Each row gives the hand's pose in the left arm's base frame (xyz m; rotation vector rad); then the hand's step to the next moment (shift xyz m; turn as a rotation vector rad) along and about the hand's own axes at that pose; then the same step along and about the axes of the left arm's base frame.
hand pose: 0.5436 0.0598 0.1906 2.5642 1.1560 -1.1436
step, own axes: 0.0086 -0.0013 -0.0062 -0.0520 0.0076 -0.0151
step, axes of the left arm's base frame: 0.0065 0.0084 -0.0011 -0.0081 -0.0310 0.0443
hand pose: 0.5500 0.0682 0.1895 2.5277 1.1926 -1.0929
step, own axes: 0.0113 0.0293 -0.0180 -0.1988 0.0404 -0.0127
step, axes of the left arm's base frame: 0.0358 -0.0055 0.0006 -0.0478 -0.1444 0.1348
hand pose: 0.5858 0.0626 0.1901 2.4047 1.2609 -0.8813
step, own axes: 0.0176 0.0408 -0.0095 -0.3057 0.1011 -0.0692
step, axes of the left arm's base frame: 0.0445 -0.0074 -0.0050 -0.0226 -0.2195 0.2445
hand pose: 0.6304 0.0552 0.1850 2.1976 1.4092 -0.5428
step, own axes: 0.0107 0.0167 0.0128 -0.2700 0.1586 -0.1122
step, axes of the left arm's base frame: 0.0186 -0.0057 -0.0135 0.0473 -0.1893 0.2694
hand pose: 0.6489 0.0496 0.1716 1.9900 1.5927 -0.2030
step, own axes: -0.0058 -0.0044 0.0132 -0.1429 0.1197 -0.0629
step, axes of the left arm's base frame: -0.0027 -0.0112 -0.0097 0.0576 -0.1027 0.1576
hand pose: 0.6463 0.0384 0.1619 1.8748 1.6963 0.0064
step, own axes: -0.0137 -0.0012 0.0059 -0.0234 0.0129 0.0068
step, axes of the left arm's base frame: -0.0013 -0.0149 -0.0001 0.0100 -0.0241 0.0089
